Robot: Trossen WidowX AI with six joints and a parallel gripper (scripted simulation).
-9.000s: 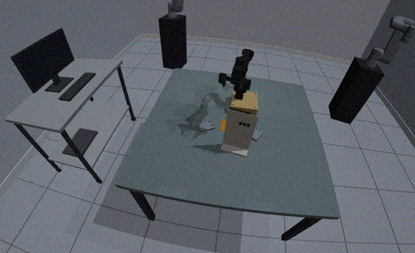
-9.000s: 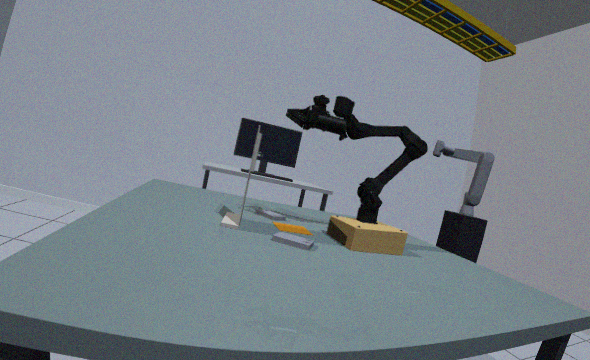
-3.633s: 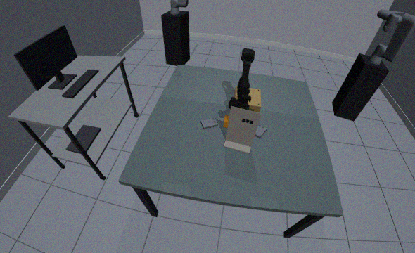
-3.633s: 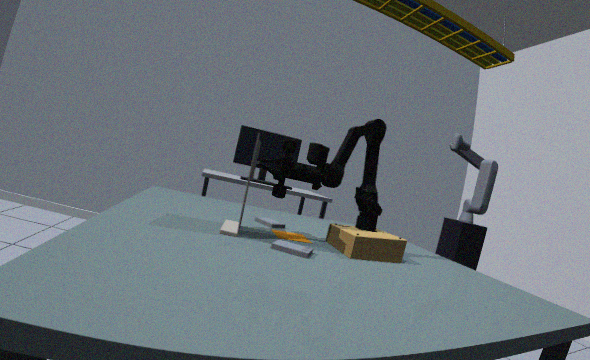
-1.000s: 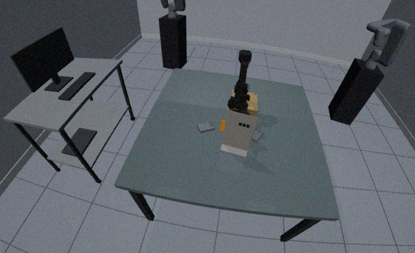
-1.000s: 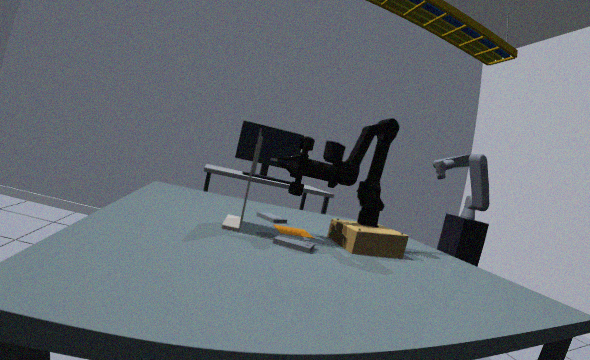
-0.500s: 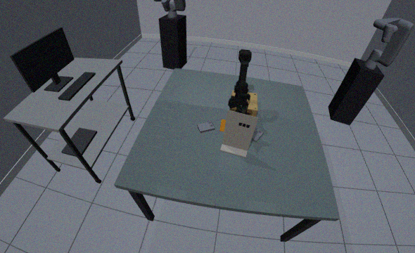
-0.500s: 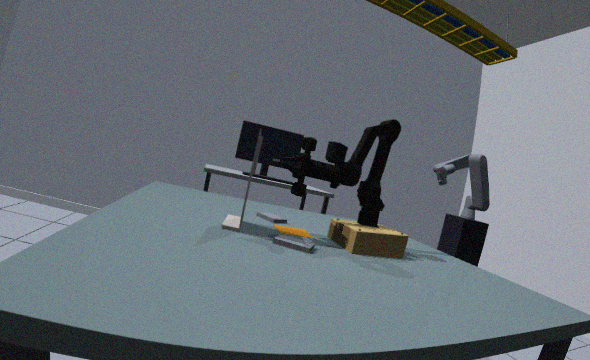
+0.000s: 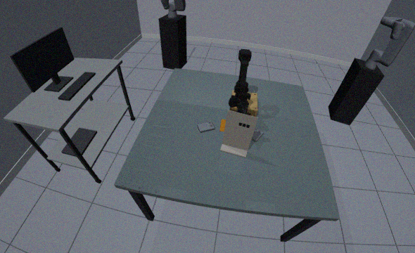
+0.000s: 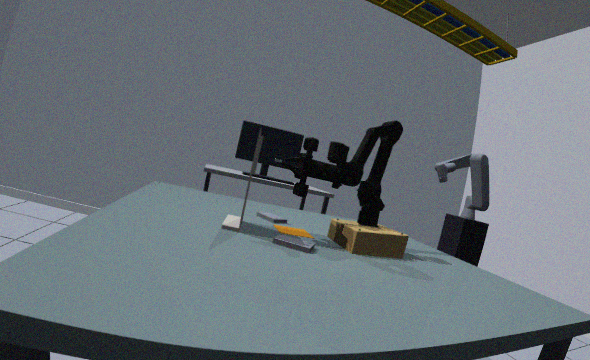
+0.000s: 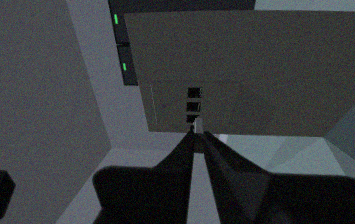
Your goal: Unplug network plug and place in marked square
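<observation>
Now: gripper tip 230 mm above the orange marked square, 100 mm past it and 90 mm to the left of it. Round my gripper tip: upright panel: 90 mm below, 90 mm ahead, 10 mm to the left.
</observation>
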